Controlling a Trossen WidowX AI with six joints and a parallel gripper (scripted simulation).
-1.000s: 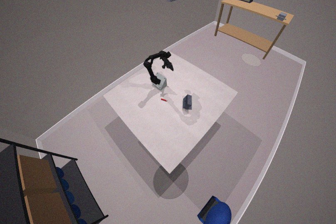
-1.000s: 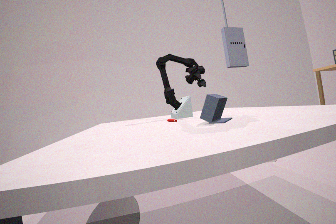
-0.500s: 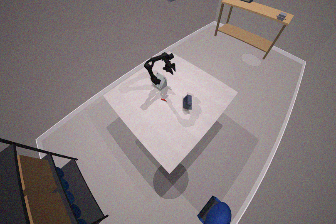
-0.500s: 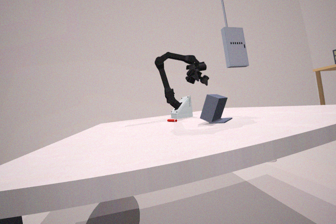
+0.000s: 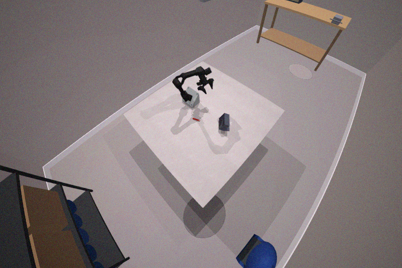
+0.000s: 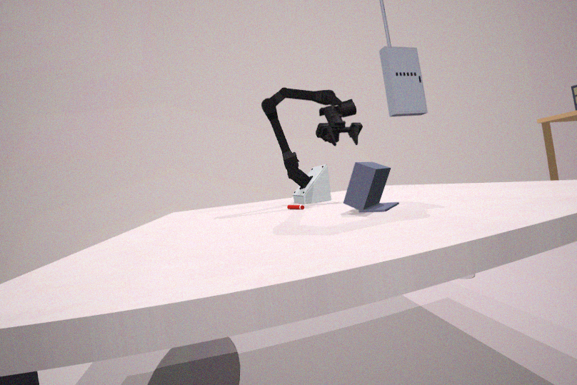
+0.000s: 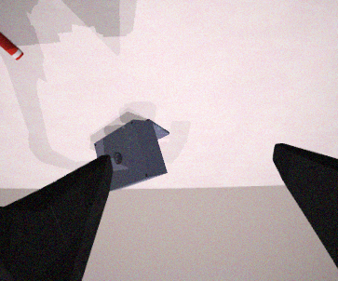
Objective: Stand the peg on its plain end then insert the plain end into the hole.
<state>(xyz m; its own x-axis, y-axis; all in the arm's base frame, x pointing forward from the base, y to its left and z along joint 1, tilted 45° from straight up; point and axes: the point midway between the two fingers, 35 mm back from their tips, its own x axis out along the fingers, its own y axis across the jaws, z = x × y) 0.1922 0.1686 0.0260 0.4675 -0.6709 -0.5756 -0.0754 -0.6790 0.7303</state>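
My gripper tip is now 24 cm to the left of the red peg, 20 cm above it and 3 cm short of it. Round my gripper tip: sloped panel: 27 cm ahead, 15 cm below, 13 cm to the right.
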